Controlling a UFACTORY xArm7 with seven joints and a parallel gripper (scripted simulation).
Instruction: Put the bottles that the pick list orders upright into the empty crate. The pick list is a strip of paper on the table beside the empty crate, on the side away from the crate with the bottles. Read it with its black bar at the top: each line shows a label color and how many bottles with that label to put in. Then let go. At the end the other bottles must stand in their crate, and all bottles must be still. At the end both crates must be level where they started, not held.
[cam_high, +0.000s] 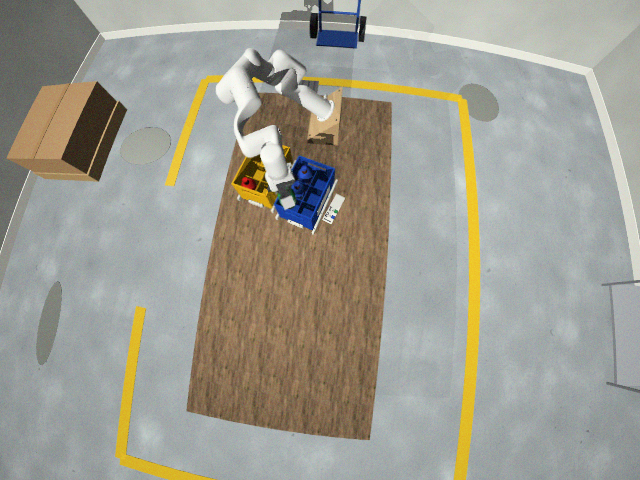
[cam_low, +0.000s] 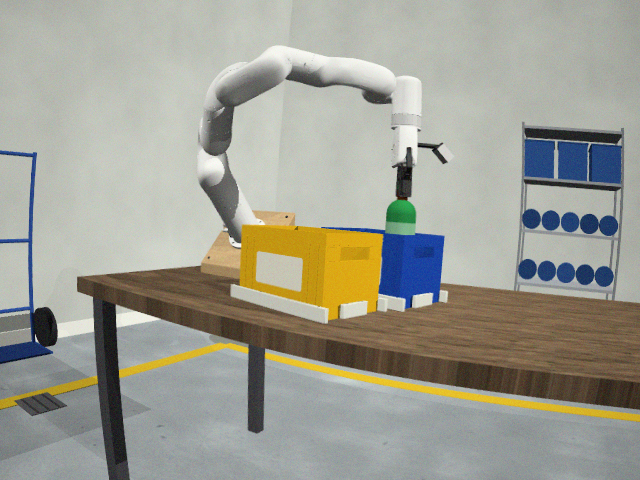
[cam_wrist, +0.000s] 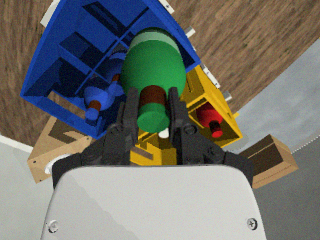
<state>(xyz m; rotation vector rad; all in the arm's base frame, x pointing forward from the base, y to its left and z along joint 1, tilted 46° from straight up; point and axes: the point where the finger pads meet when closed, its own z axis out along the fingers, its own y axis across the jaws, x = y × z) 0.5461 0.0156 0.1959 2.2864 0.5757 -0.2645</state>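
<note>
Now: the green-label bottle 7 cm below my hand. The rest, counted from my hand: white-label bottle 15 cm behind, 11 cm to the right, 20 cm below; then blue crate 7 cm behind, 7 cm to the left, 20 cm below; then blue-label bottle 9 cm behind, 3 cm to the left, 20 cm below.
</note>
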